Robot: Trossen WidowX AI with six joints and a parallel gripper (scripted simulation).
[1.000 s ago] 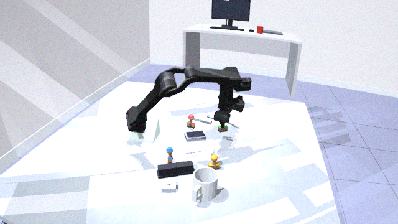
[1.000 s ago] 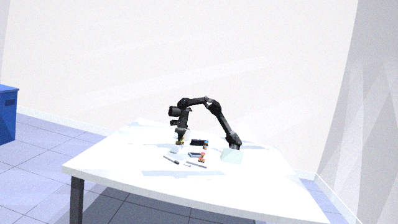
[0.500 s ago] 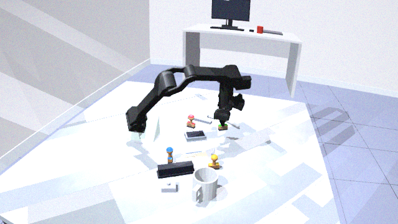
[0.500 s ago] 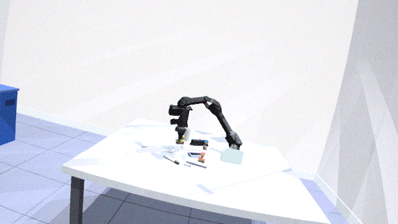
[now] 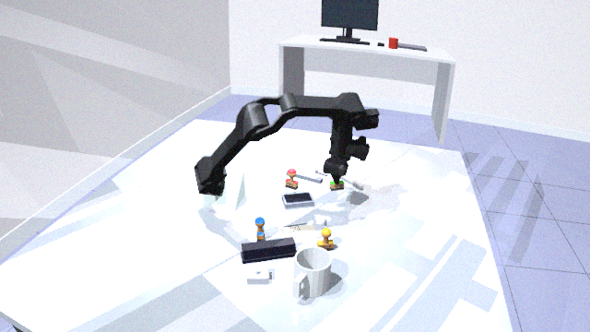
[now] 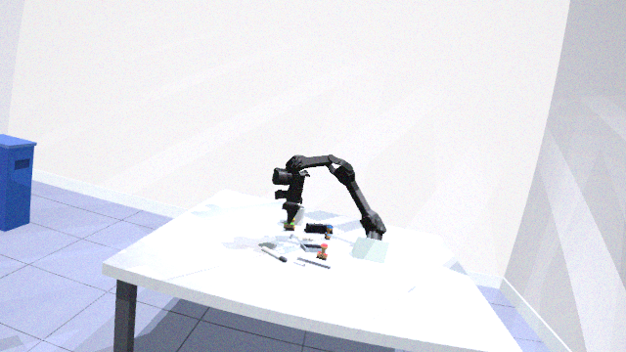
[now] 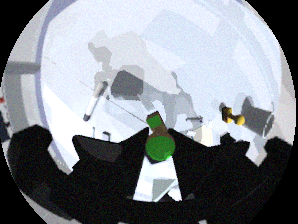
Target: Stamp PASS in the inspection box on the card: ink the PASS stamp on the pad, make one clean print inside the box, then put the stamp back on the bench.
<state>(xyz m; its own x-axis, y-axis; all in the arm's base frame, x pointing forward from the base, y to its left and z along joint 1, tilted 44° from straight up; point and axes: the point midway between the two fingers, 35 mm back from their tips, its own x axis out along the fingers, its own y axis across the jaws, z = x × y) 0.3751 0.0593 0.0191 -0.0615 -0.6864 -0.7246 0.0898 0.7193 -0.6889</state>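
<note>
The ink pad lies 12 cm behind my gripper tip, 9 cm below it and 1 cm to the left of it. The rest, counted from my gripper tip: red-knobbed stamp: 15 cm behind, 9 cm to the left, 7 cm below; then white card: 14 cm to the right, 9 cm below, 9 cm behind; then green-knobbed PASS stamp: right at my gripper tip.
</note>
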